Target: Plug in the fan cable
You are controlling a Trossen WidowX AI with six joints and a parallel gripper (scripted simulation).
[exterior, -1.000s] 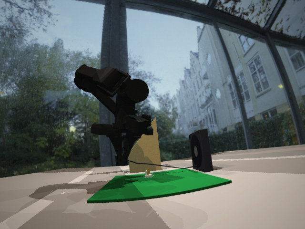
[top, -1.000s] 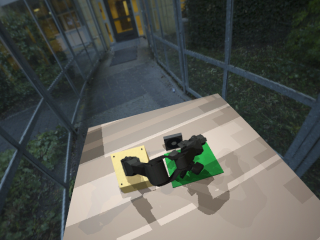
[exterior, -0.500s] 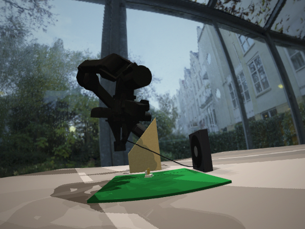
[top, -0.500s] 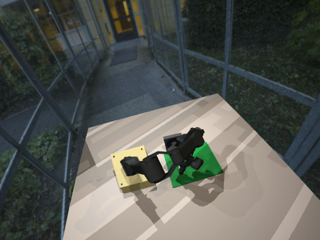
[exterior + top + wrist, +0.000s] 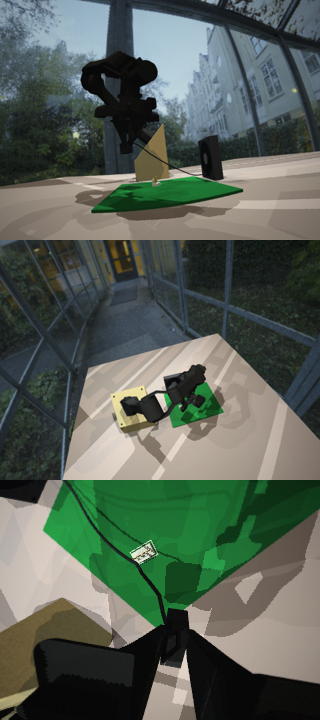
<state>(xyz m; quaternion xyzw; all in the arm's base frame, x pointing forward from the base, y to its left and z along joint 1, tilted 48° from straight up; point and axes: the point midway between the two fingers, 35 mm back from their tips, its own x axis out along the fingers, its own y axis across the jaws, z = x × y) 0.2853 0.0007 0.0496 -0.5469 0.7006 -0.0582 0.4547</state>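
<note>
Right now my gripper tip is 5 cm short of the green board, 9 cm to the right of it and 14 cm above it. Round my gripper tip: black fan 4 cm behind, 22 cm to the left, 6 cm below; then black plug 1 cm behind, 1 cm to the right, 1 cm below.
</note>
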